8 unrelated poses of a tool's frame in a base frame.
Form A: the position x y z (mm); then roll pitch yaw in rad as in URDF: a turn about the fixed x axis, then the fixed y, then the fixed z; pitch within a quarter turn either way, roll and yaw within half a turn.
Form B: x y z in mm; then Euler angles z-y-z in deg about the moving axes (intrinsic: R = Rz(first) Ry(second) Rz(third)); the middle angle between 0 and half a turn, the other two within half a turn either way. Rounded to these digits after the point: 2 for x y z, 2 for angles.
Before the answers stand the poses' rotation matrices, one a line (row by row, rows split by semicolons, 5 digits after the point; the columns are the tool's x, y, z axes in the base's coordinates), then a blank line. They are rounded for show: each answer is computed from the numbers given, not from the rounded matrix.
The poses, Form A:
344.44 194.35 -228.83 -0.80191 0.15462 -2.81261
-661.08 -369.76 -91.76 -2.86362 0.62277 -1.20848
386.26 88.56 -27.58 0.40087 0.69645 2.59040
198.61 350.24 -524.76 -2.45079 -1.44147 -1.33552
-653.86 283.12 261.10 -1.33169 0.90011 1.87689
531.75 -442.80 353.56 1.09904 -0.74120 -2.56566
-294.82 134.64 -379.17 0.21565 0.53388 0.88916
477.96 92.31 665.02 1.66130 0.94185 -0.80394
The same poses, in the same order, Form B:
-0.93508 0.32939 0.13085; -0.31923 -0.62229 -0.71474; -0.15400 -0.71011 0.68704
0.28790 -0.95592 0.05779; -0.75953 -0.19117 0.62174; -0.58329 -0.22289 -0.78109
-0.65351 -0.69544 -0.29881; 0.40175 -0.65327 0.64175; -0.64150 0.29935 0.70631
0.03006 -0.60221 0.79777; -0.12541 -0.79410 -0.59471; 0.99165 -0.08217 -0.09940
-0.18729 0.00352 -0.98230; 0.59263 -0.79710 -0.11585; -0.78340 -0.60384 0.14720
-0.61866 0.75191 -0.22779; -0.40174 -0.05359 0.91418; 0.67517 0.65709 0.33523
0.54238 -0.68995 0.47937; 0.66848 0.70003 0.25119; -0.50888 0.18420 0.84090
0.40820 0.49372 -0.76786; -0.42363 -0.64263 -0.63841; -0.80865 0.58589 -0.05317

344.44 194.35 -228.83 -79.63 46.60 -77.76
-661.08 -369.76 -91.76 84.69 141.36 -20.91
386.26 88.56 -27.58 114.97 45.06 25.02
198.61 350.24 -524.76 -36.70 95.70 -175.26
-653.86 283.12 261.10 -173.27 81.54 -37.63
531.75 -442.80 353.56 103.99 70.41 135.78
-294.82 134.64 -379.17 27.65 32.76 19.90
477.96 92.31 665.02 -140.26 93.05 35.92

